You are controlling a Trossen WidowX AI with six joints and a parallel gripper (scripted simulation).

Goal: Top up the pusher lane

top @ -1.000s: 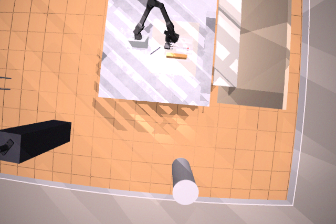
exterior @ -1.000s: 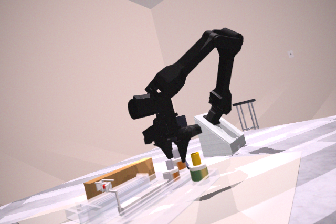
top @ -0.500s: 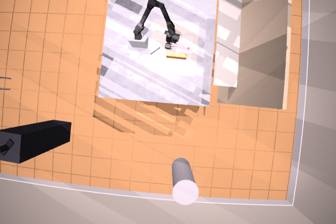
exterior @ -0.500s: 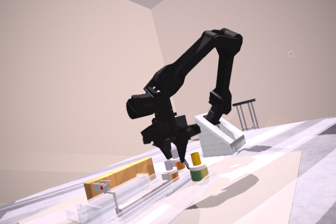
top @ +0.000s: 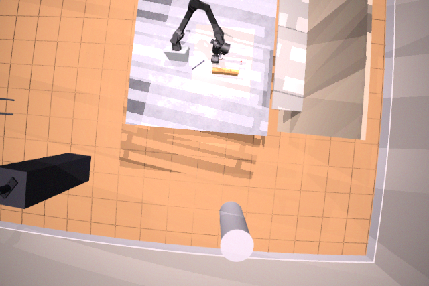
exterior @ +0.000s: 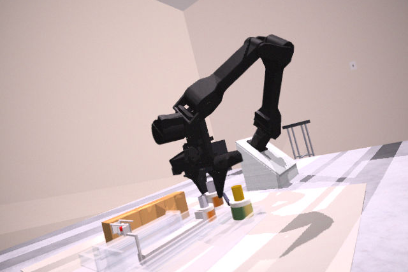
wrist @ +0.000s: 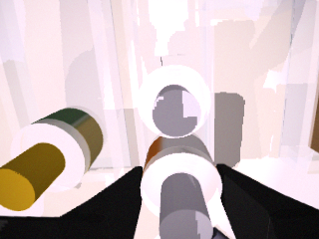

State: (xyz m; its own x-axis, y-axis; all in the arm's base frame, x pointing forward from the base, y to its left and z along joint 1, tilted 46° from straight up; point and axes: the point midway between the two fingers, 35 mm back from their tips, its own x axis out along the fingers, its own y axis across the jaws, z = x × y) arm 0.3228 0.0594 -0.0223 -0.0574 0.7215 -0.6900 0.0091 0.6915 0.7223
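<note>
Right now my gripper tip is 15 cm short of the clear sprung lane, 2 cm to the left of it and 4 cm above it. Also, from my gripper tip: thin dark rod 15 cm behind, 8 cm to the right, 5 cm below; then red mark 23 cm ahead, 3 cm to the right, 2 cm above.
</note>
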